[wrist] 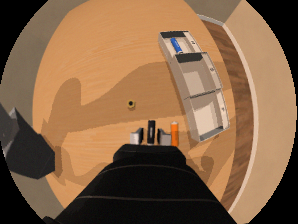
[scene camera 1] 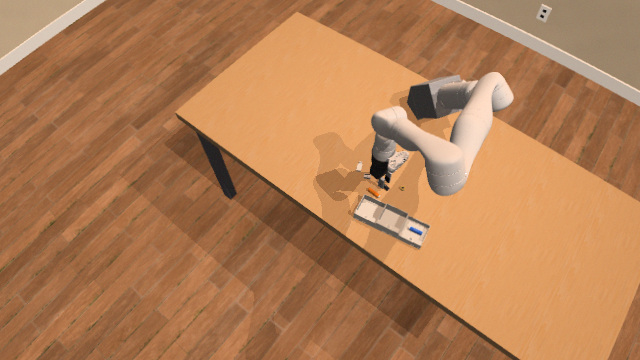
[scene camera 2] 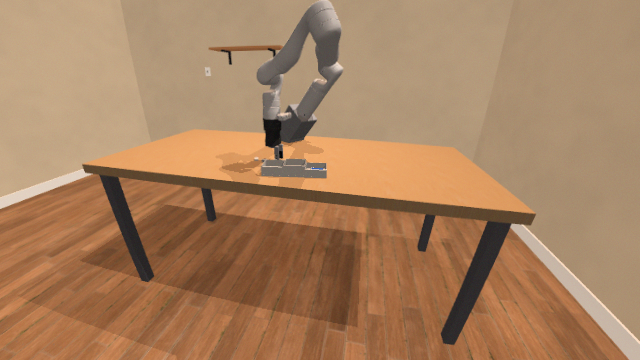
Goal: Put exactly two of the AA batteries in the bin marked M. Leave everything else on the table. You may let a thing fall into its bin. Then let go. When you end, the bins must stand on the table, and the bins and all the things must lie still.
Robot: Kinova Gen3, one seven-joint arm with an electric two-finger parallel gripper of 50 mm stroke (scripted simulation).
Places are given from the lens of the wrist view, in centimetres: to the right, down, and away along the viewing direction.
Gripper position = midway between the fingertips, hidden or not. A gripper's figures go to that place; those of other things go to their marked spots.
my gripper [wrist: 150, 133]: 1, 4, 18
grey three-compartment bin tray [wrist: 200, 73]: 12, -9, 19
